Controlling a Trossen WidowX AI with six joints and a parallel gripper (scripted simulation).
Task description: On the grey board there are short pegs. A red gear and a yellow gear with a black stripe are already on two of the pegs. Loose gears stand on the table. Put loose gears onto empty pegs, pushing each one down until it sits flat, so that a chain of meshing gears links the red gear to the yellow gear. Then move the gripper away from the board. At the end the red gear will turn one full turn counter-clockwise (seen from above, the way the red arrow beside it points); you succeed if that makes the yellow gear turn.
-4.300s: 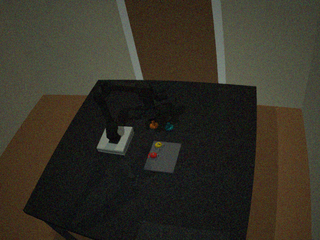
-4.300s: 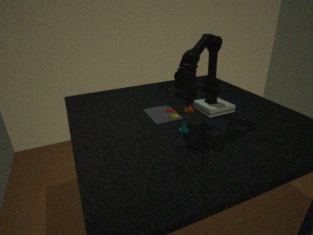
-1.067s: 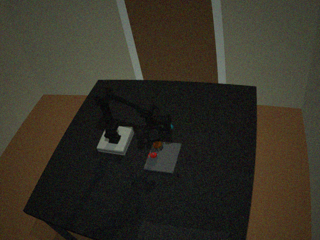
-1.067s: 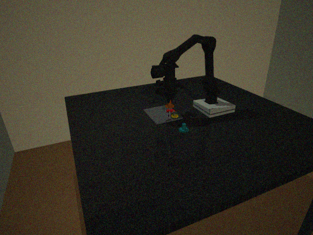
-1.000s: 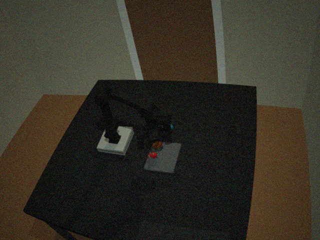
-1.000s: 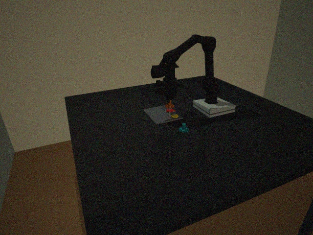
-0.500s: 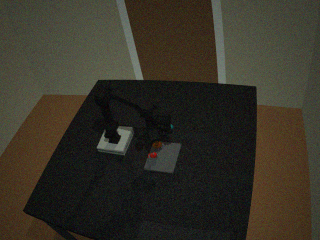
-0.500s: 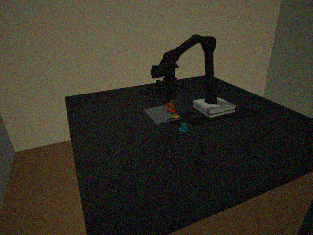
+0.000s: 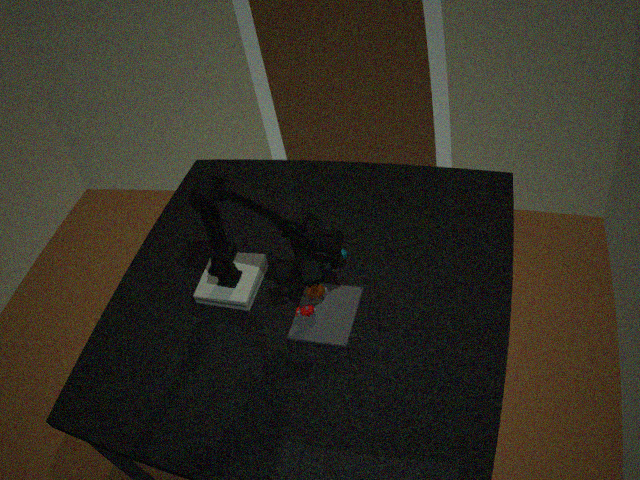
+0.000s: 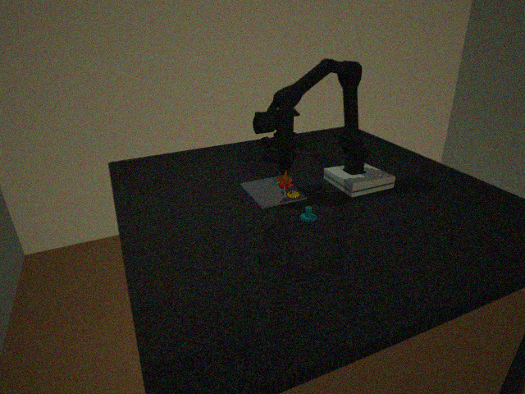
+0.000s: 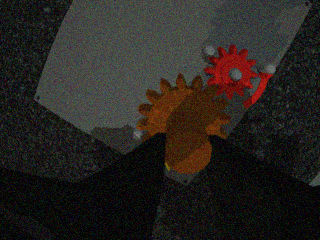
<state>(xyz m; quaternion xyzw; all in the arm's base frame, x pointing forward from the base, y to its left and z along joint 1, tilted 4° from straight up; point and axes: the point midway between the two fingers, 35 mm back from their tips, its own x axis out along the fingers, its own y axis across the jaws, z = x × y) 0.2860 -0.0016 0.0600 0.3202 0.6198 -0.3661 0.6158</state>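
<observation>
Now: the yellow gear 2 cm behind my gripper tip, 4 cm to the left of it and 6 cm below it. Round my gripper tip: red gear: 2 cm behind, 4 cm to the right, 6 cm below; then orange gear: 1 cm below; then red arrow: 5 cm behind, 5 cm to the right, 7 cm below.
</observation>
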